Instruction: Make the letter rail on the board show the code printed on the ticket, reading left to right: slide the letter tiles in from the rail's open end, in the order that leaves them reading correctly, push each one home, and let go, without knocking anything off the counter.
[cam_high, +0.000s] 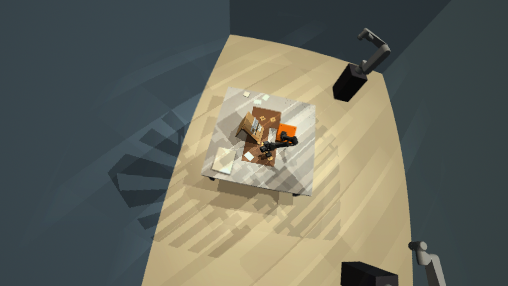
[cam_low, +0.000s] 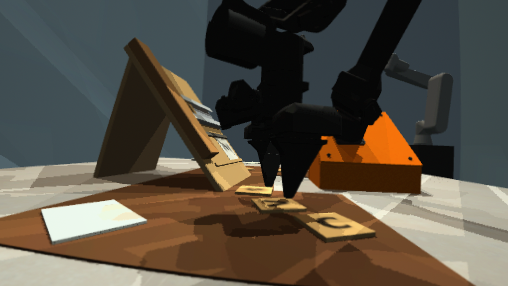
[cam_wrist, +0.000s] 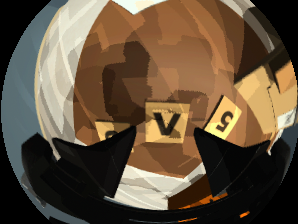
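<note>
My gripper tip is now 2 cm above the tan tile marked v. From my gripper tip the other things lie so: u tile 20 cm ahead, 18 cm to the right, 14 cm above; brown mat 3 cm ahead, 23 cm to the right, 2 cm below; tile marked c 5 cm behind, 7 cm to the left, 2 cm below.
</note>
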